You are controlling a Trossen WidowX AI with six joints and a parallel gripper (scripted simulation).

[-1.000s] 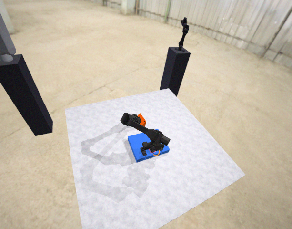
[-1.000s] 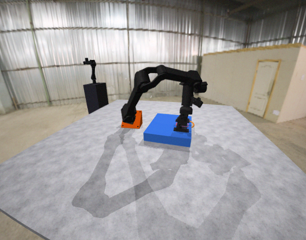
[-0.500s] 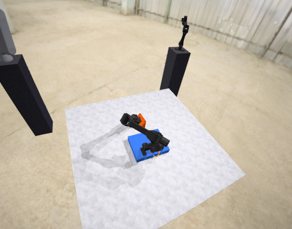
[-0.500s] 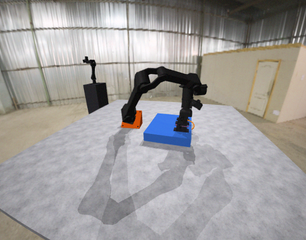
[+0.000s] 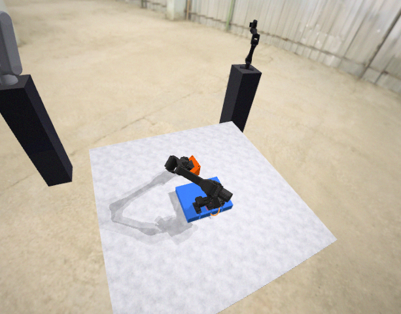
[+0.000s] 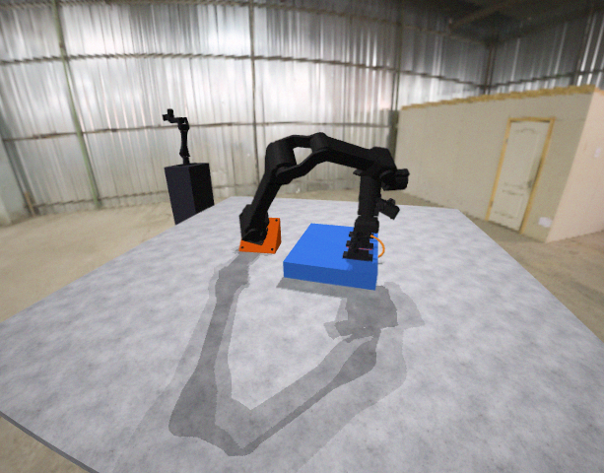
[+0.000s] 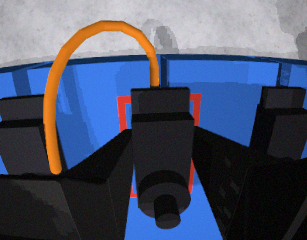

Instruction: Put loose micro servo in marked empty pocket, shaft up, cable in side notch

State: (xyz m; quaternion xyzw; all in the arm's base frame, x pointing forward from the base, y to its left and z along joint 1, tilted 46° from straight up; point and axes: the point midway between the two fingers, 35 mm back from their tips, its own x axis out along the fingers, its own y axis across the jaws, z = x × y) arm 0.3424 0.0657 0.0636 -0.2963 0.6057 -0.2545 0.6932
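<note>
Now: gripper tip 12 cm past the blue deck and 3 cm above it.
</note>
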